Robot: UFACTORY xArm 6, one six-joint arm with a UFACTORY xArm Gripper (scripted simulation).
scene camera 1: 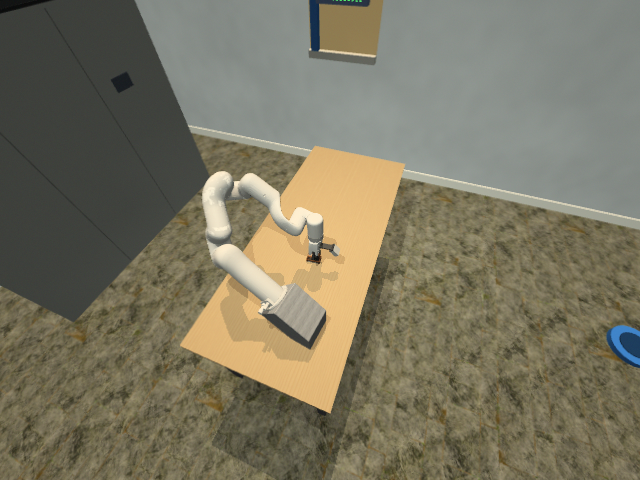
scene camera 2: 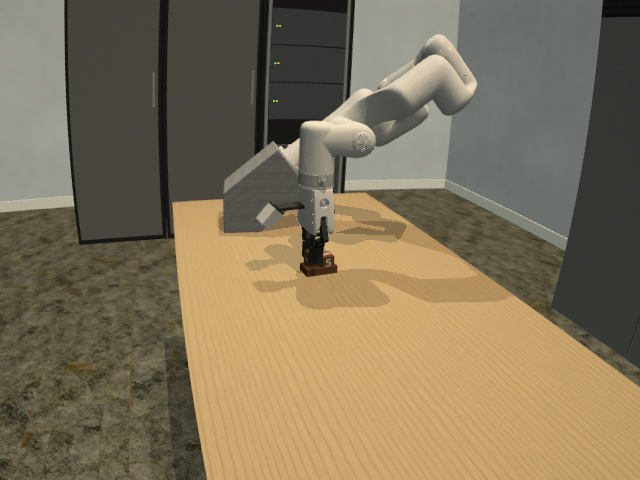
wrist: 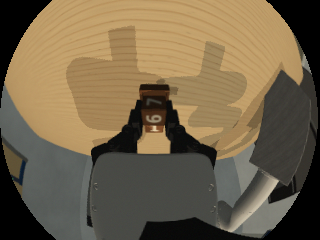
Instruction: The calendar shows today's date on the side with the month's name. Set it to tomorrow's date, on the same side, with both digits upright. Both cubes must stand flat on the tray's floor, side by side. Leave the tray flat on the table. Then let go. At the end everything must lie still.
Labels:
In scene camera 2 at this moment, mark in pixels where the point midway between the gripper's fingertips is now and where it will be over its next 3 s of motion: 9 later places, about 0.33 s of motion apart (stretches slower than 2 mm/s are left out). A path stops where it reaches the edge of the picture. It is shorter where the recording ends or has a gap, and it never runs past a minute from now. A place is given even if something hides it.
My gripper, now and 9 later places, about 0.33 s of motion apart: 312,260; 312,260; 312,262; 312,263; 312,263; 312,255; 312,238; 313,226; 314,221; 314,220

